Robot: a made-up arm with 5 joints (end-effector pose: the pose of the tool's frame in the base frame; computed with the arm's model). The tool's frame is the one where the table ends.
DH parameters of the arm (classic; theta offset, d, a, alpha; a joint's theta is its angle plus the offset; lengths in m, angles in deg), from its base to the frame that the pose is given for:
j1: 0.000 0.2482 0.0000 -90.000
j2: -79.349 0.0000 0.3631 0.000
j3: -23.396 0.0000 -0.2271 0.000
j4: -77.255 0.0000 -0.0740 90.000
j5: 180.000 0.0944 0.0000 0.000
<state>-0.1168 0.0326 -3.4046 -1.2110 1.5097</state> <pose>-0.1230 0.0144 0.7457 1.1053 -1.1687 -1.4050</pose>
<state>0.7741 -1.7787 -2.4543 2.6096 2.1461</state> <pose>-0.3520 -0.3441 0.3768 -1.1768 0.9633 -0.1771</pose>
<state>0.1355 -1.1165 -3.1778 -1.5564 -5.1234</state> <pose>-0.4819 -0.0657 0.3925 2.4745 -1.3911 -0.4973</pose>
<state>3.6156 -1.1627 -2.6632 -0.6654 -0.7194</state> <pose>0.5232 0.2684 0.5399 -0.7601 1.1189 -0.2069</pose>
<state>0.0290 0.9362 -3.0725 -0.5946 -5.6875</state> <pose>0.4570 0.0133 0.6828 -0.5195 0.1513 -2.4719</pose>
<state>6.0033 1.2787 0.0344 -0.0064 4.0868</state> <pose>0.0844 -0.0243 0.0857 -1.0696 -1.5221 0.4650</pose>
